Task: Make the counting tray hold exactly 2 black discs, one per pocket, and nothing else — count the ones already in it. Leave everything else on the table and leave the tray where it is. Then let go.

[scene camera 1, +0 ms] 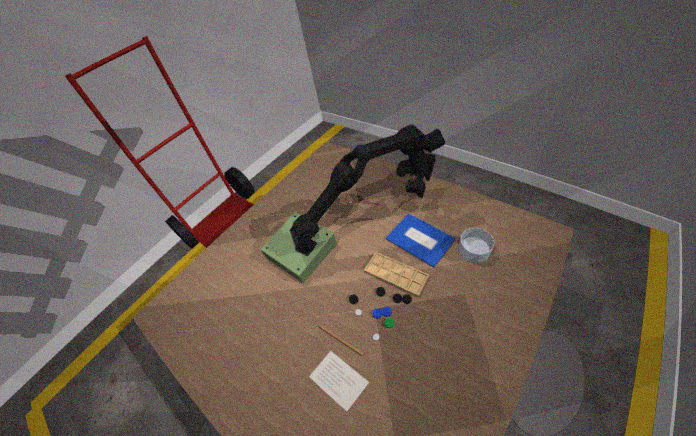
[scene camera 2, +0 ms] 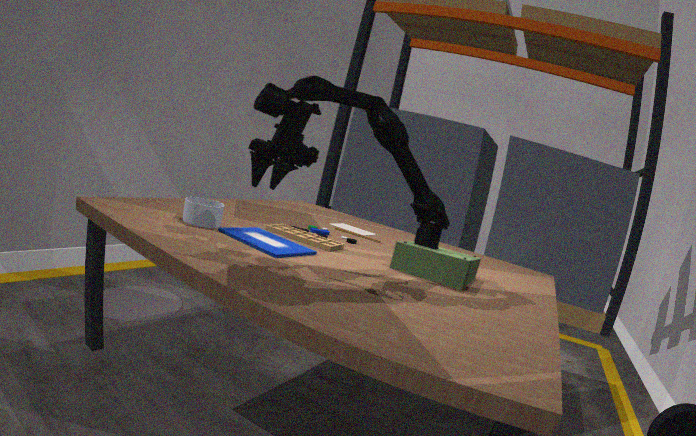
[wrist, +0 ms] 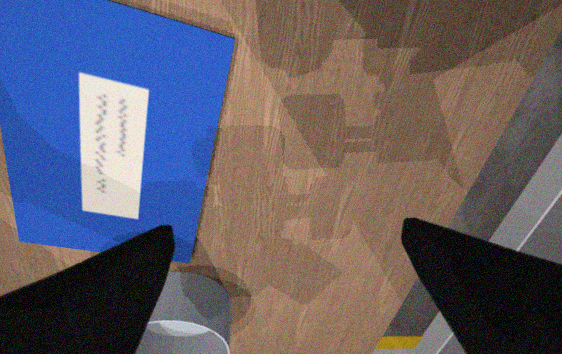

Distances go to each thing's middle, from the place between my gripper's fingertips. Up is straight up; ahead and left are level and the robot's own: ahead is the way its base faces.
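Grey bowl (scene camera 2: 201, 212): 120 mm below my hand, 80 mm to the right of it, 250 mm ahead of it. Tan counting tray (scene camera 1: 411, 280): 20 mm ahead of my hand, 310 mm to the right, 150 mm below. Going by their middles, nearest to my hand of the things named here: grey bowl.
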